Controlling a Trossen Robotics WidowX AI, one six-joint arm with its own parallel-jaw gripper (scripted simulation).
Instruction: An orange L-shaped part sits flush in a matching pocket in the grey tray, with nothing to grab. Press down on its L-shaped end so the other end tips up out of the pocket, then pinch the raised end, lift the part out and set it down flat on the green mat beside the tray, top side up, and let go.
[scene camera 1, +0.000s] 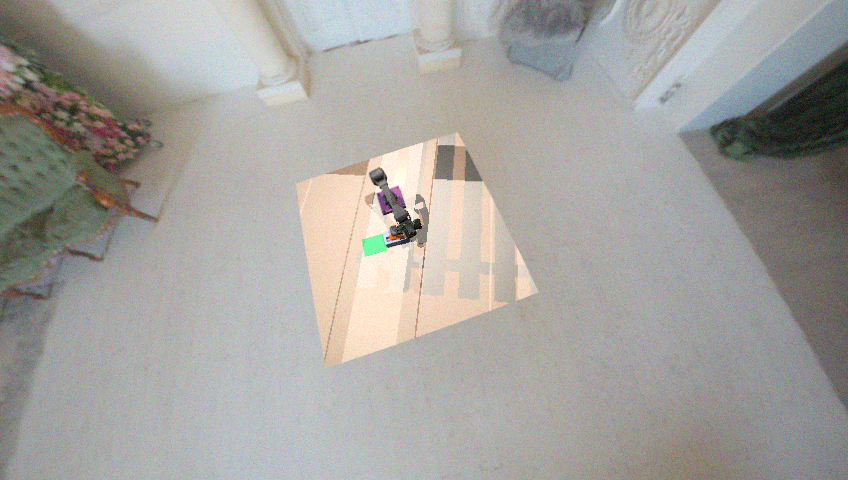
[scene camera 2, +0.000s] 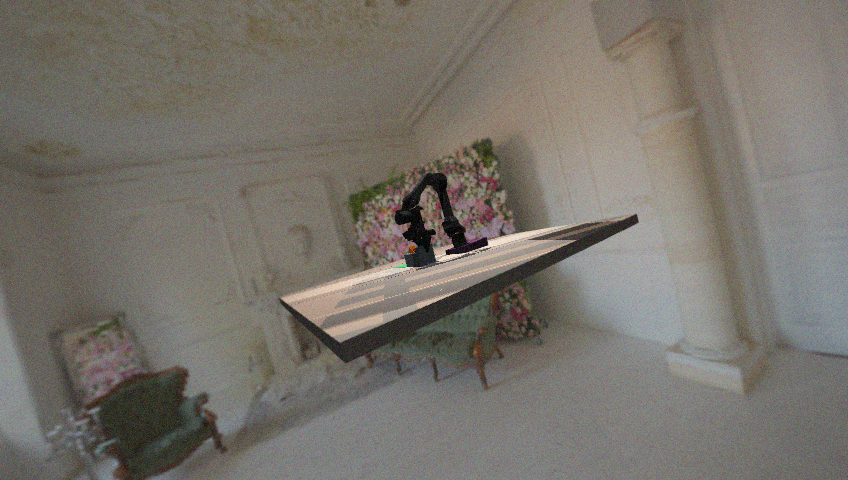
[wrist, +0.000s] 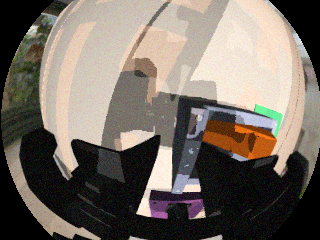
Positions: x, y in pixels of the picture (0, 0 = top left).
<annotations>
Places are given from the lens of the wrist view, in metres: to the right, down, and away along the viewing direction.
my gripper (wrist: 176, 140): 0.02, 0.02, 0.10
orange L-shaped part (wrist: 246, 140): 0.09, 0.02, 0.07
</annotations>
